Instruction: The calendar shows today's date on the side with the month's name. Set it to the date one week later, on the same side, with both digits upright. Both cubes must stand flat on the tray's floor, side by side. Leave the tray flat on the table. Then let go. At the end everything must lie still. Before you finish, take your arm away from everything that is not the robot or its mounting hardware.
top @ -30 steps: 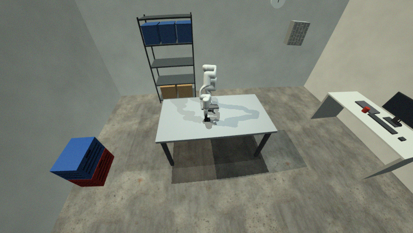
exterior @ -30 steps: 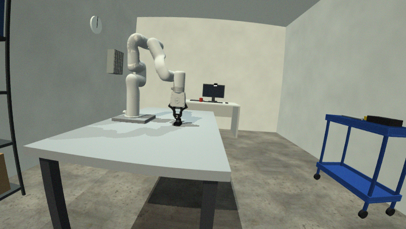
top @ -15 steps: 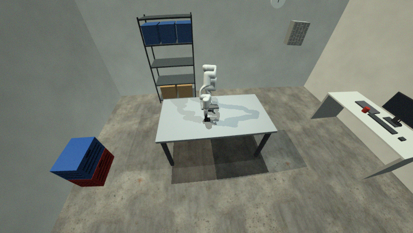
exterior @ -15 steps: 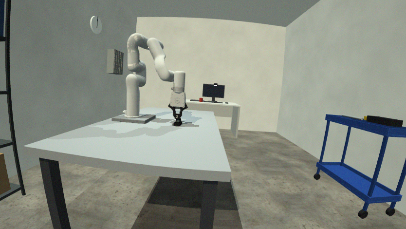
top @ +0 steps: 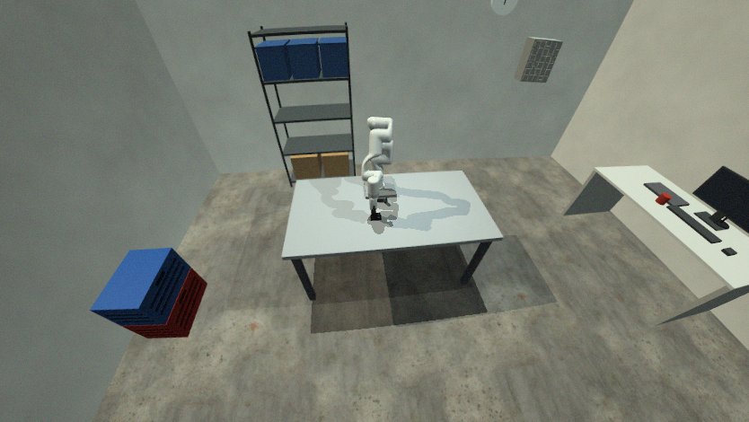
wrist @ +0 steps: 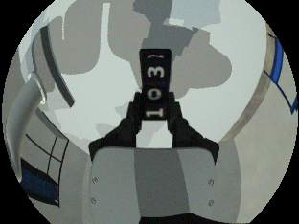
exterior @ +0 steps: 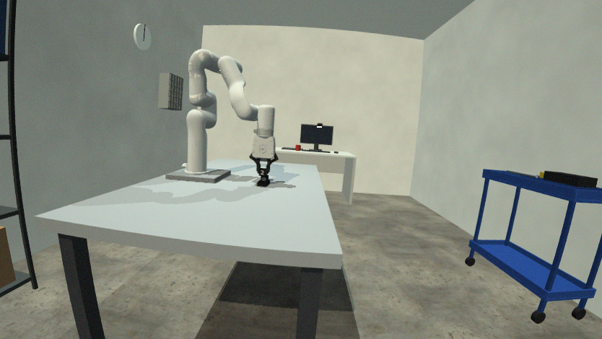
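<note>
The cube is 10 mm below my hand.
</note>
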